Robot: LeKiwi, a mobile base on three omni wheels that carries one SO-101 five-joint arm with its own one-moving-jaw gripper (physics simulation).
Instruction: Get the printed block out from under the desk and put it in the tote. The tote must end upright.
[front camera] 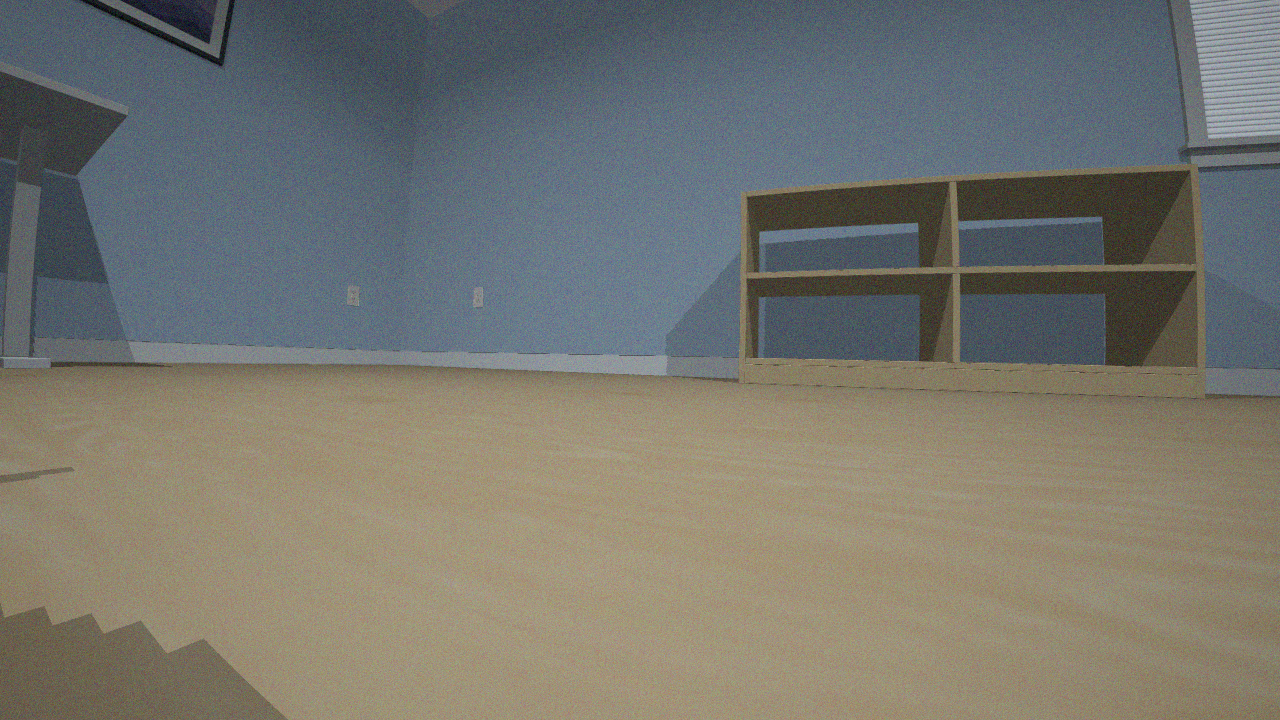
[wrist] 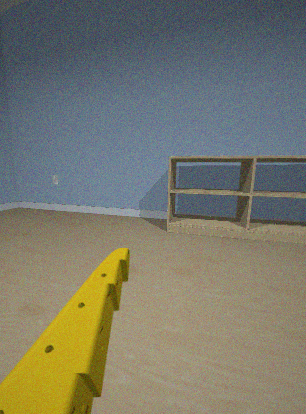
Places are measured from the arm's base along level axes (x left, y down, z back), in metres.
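Pixels of known places: hand at its tool point: (wrist: 128, 260).
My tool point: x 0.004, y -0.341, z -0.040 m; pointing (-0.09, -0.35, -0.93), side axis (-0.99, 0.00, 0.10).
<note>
Behind a point stands the place of what it marks.
My gripper (wrist: 124, 257) is fully open: its yellow notched fixed jaw reaches up from the lower left of the wrist view, and the moving jaw is out of the picture. No thing shows against the jaw. Part of a pale grey desk (front camera: 25, 241) {x 1.799, y -0.269, z -0.930 m} shows at the far left edge of the front view, with a straight leg on a flat foot. The rest of it is cut off by the picture edge. The printed block and the tote do not show in either view.
A low wooden shelf unit (front camera: 954, 223) {x -0.861, y -0.379, z -1.113 m} (wrist: 251, 195) {x -0.863, y -0.241, z -1.112 m} with four openings stands against the blue wall (front camera: 572, 179) {x 0.389, y -0.890, z -2.096 m} (wrist: 100, 100) {x 0.313, y -1.169, z -2.064 m}, right of centre. A window (front camera: 1244, 71) {x -2.003, y -0.999, z -1.073 m} is at the upper right. A jagged shadow lies on the floor (front camera: 626, 537) {x 0.005, y 0.089, z -0.177 m} (wrist: 210, 325) {x -0.242, y 0.090, z -0.414 m} at the front view's lower left.
</note>
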